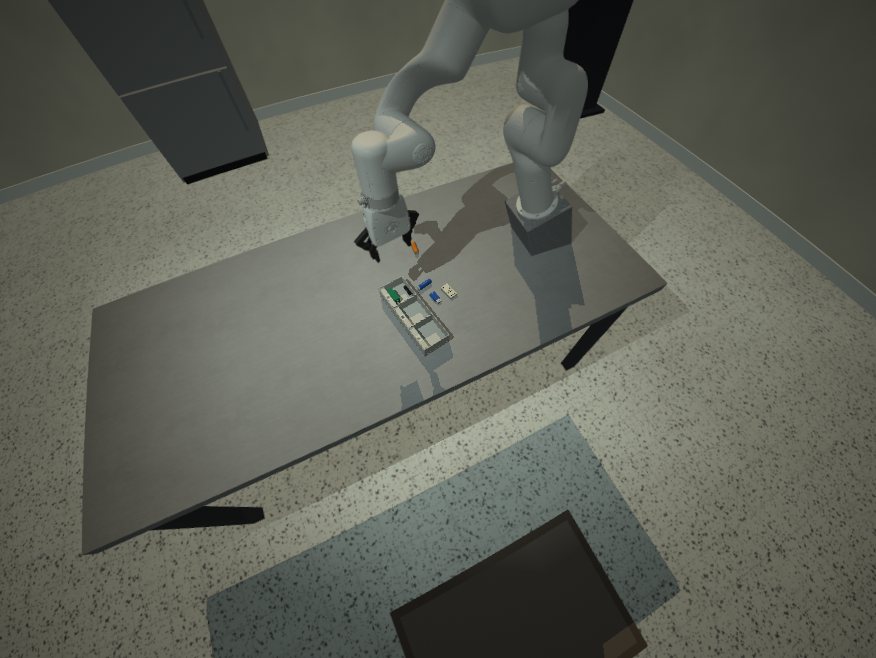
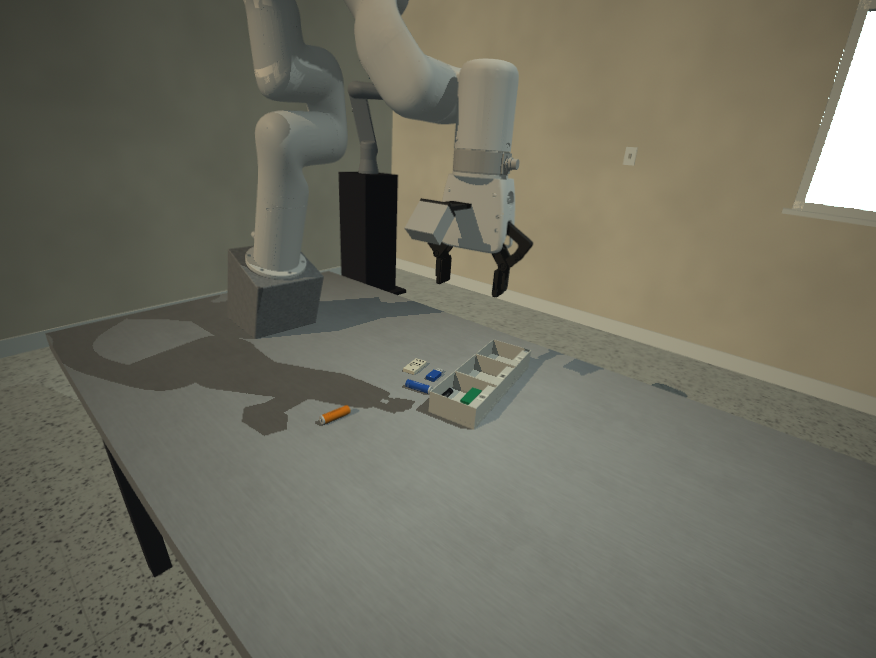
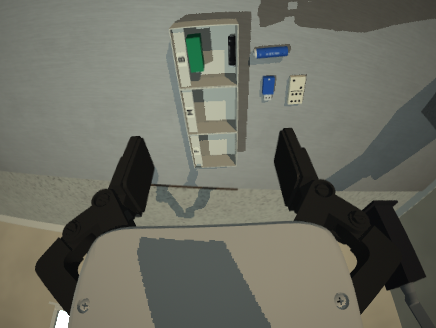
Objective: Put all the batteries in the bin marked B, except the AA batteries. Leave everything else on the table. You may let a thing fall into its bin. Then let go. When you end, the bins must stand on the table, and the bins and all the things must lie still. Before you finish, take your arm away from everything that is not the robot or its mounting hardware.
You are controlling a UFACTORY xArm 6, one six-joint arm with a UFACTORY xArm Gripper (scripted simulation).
Labels:
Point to a grey bin row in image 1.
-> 428, 334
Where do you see a grey bin row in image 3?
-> At 211, 120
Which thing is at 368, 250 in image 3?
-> The gripper.

